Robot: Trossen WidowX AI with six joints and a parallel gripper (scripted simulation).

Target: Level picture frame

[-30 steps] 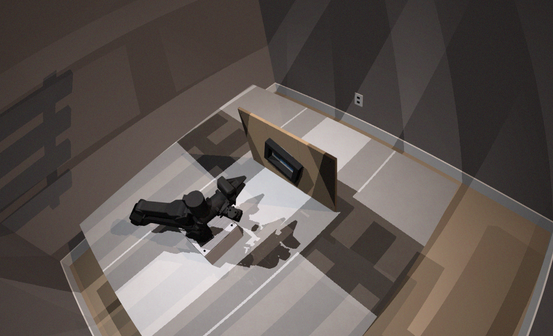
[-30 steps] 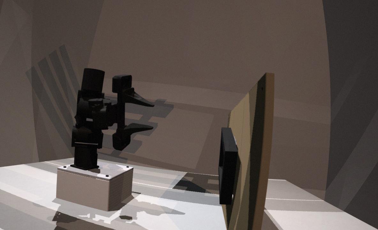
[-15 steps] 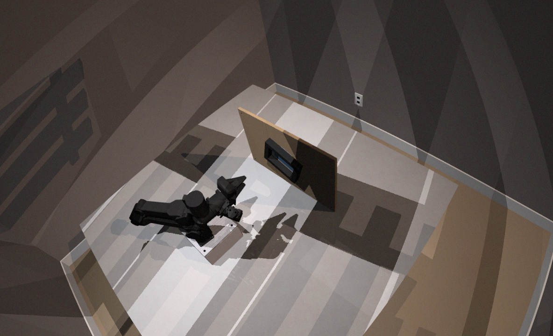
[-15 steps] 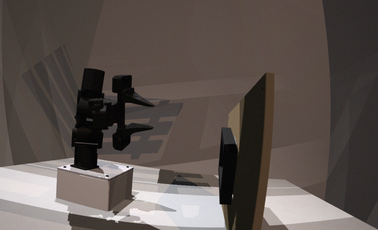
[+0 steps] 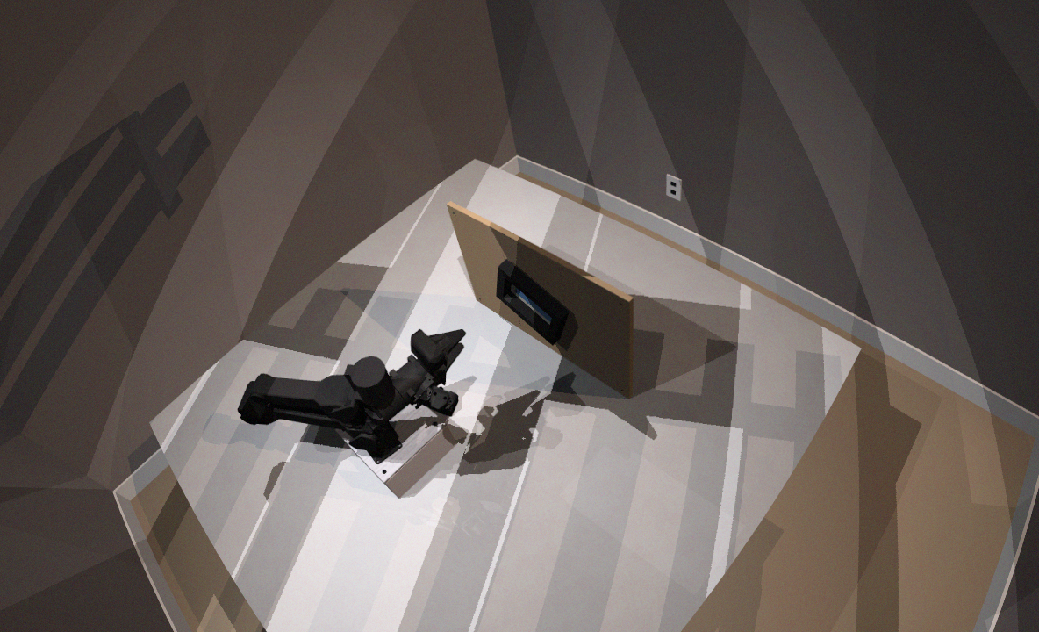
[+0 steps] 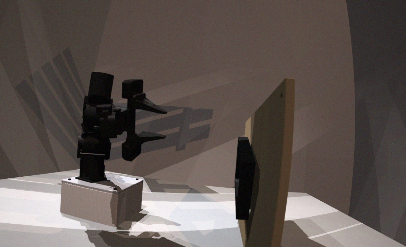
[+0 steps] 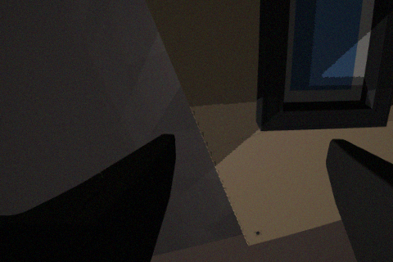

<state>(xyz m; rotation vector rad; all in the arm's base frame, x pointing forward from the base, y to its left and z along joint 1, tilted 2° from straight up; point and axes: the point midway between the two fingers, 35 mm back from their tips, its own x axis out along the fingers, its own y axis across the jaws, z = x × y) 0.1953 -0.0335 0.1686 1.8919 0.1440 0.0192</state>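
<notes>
Now: the picture frame 18 cm ahead of my gripper tip, 5 cm to the left of it and 9 cm below it. Also, from my gripper tip: wooden board: 19 cm ahead, 5 cm to the left, 10 cm below.
</notes>
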